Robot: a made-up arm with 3 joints. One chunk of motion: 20 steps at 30 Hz.
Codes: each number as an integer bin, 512 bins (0 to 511) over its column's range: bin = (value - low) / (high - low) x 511, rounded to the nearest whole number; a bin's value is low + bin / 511 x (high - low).
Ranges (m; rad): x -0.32..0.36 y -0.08..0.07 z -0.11..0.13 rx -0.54..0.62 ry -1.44..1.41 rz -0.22..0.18
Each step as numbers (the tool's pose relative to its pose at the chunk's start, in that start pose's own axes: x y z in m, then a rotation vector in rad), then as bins.
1 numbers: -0.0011 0.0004 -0.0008 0.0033 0.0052 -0.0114
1 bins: 240 274 233 239 259 266
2 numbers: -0.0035 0.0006 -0.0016 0.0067 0.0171 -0.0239
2 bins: 238 275 231 241 261 251
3 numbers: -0.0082 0.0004 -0.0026 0.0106 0.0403 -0.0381
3 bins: 234 274 229 243 265 232
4 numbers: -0.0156 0.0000 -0.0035 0.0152 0.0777 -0.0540
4 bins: 229 273 227 245 272 212
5 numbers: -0.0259 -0.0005 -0.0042 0.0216 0.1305 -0.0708
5 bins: 221 271 225 247 282 191
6 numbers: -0.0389 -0.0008 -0.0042 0.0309 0.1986 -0.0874
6 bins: 211 270 225 251 294 169
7 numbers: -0.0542 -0.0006 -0.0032 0.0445 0.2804 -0.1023
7 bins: 200 270 227 257 308 150
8 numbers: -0.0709 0.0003 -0.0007 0.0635 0.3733 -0.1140
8 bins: 187 274 233 266 325 135
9 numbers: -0.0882 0.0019 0.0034 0.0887 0.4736 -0.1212
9 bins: 174 279 241 277 343 126
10 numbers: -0.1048 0.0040 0.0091 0.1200 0.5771 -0.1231
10 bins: 162 286 254 291 362 124
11 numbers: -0.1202 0.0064 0.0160 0.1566 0.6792 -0.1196
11 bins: 150 294 268 307 380 128
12 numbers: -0.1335 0.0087 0.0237 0.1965 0.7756 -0.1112
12 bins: 140 302 285 324 397 139
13 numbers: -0.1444 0.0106 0.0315 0.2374 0.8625 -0.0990
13 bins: 132 309 301 342 413 155
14 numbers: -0.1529 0.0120 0.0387 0.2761 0.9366 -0.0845
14 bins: 126 313 317 360 426 173
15 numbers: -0.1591 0.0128 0.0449 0.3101 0.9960 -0.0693
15 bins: 121 316 330 374 437 193
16 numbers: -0.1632 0.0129 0.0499 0.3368 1.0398 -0.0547
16 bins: 118 316 340 386 445 211
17 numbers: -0.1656 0.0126 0.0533 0.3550 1.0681 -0.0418
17 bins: 116 315 348 394 450 228
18 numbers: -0.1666 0.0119 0.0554 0.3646 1.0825 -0.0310
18 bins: 115 313 352 398 452 241
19 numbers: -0.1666 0.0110 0.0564 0.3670 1.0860 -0.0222
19 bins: 115 310 354 400 453 253
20 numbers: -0.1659 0.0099 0.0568 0.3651 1.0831 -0.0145
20 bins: 116 306 355 399 452 263
